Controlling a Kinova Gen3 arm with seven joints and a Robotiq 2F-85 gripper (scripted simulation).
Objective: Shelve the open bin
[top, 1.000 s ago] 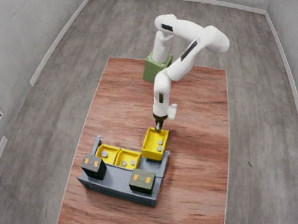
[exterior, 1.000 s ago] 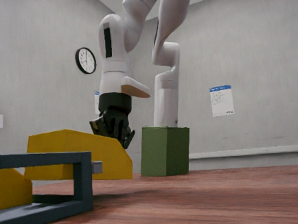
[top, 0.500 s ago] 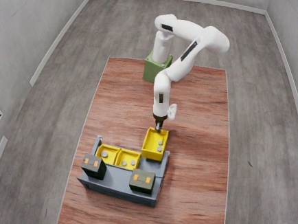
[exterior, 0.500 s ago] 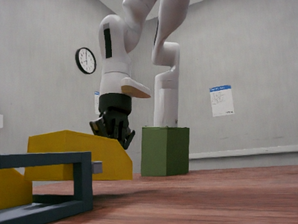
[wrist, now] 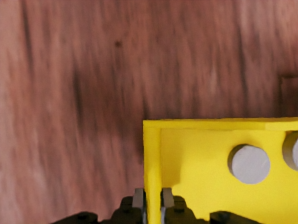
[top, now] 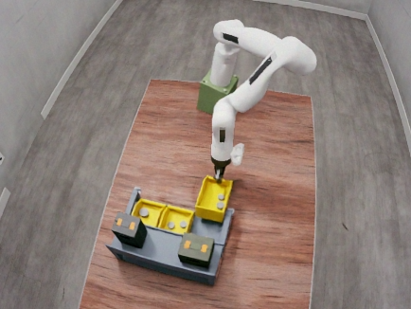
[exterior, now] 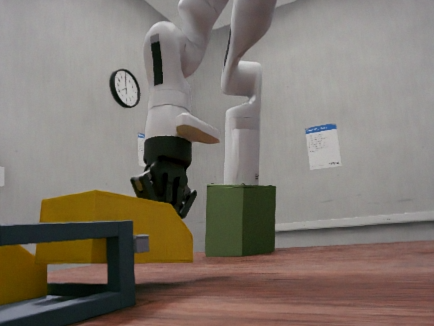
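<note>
My hand is 110 mm short of the grey disc part, 20 mm to the right of it and 20 mm above it. Round my hand: grey shelf 250 mm ahead, 140 mm to the right.
</note>
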